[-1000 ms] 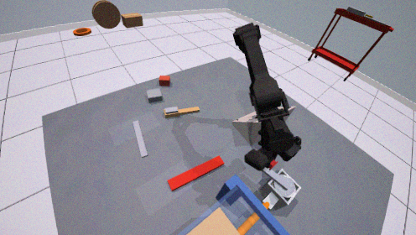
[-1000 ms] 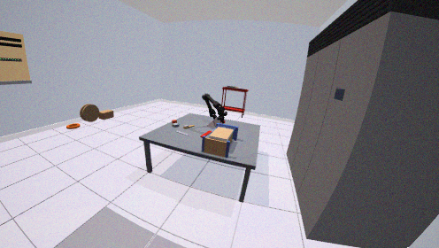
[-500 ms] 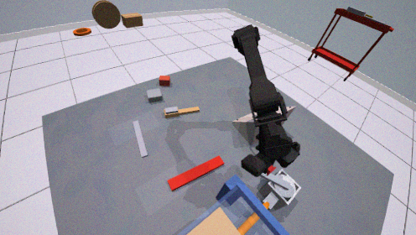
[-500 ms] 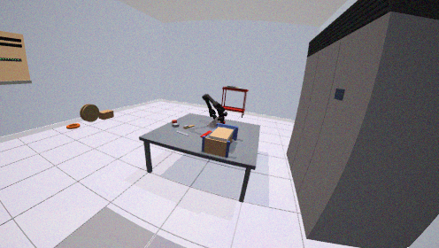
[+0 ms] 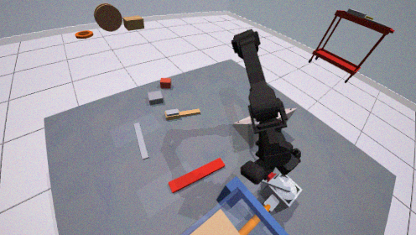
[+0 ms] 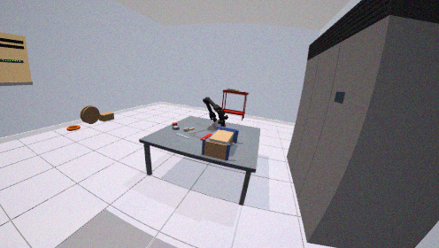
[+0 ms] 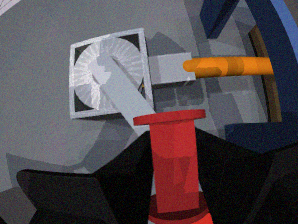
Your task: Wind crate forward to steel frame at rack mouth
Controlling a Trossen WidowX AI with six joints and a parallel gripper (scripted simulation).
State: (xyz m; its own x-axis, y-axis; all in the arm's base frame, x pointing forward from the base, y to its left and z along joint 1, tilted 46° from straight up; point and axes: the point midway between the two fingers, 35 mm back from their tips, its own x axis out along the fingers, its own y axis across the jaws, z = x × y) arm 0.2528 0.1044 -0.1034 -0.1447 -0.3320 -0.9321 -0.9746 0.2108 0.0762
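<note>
My gripper tip is now 11 cm short of the blue frame, 6 cm to the right of it and 3 cm above it. Also, from my gripper tip: red knob: 2 cm to the right; hand winch: 6 cm behind, 7 cm to the left, 10 cm below; winch handle: 2 cm behind, 2 cm to the left, 3 cm below.
</note>
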